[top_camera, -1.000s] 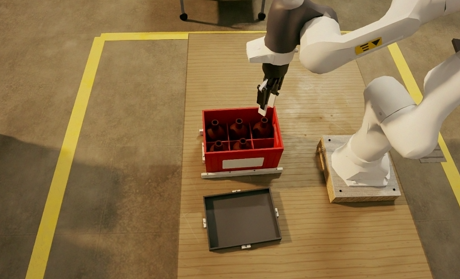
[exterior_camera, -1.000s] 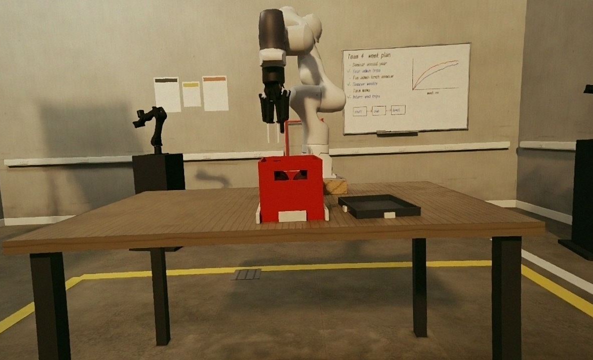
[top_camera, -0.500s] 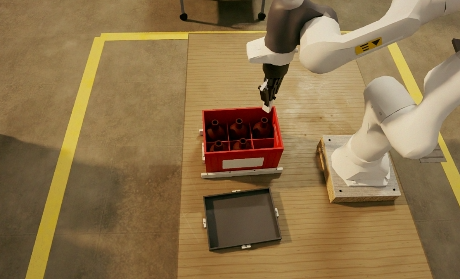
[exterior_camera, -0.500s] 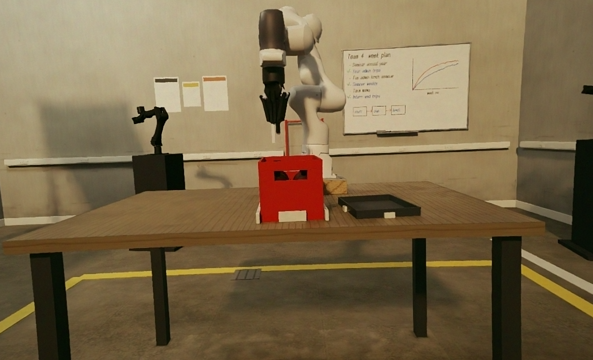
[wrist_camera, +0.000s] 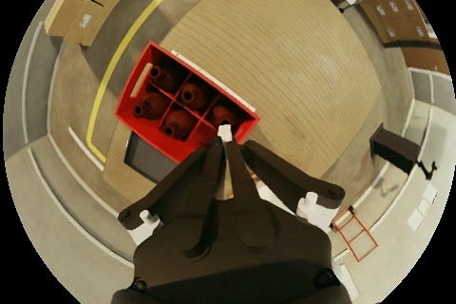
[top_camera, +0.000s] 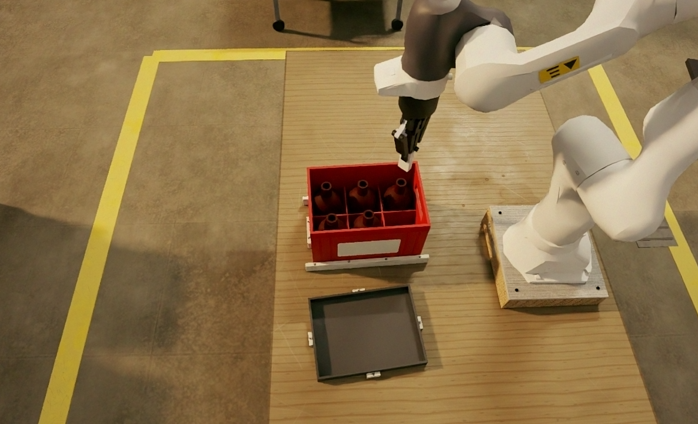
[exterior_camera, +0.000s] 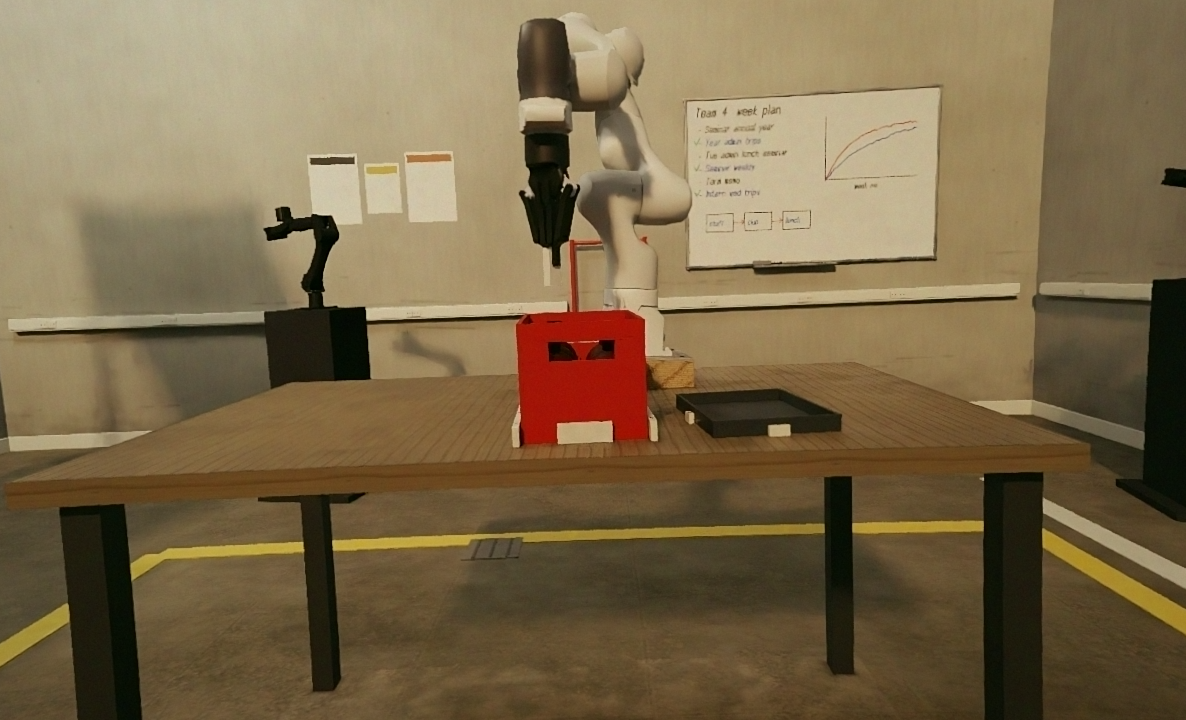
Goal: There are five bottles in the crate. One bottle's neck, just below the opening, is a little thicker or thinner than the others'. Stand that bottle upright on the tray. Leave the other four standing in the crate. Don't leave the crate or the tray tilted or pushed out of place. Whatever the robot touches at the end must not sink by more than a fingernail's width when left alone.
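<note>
Now: the glass bottle 7 cm ahead of my hand, 10 cm to the left of it and 17 cm below it. From my hand the other things lie so: crate 8 cm ahead, 6 cm to the left, 17 cm below; then dark tray 3 cm ahead, 33 cm to the left, 24 cm below.
</note>
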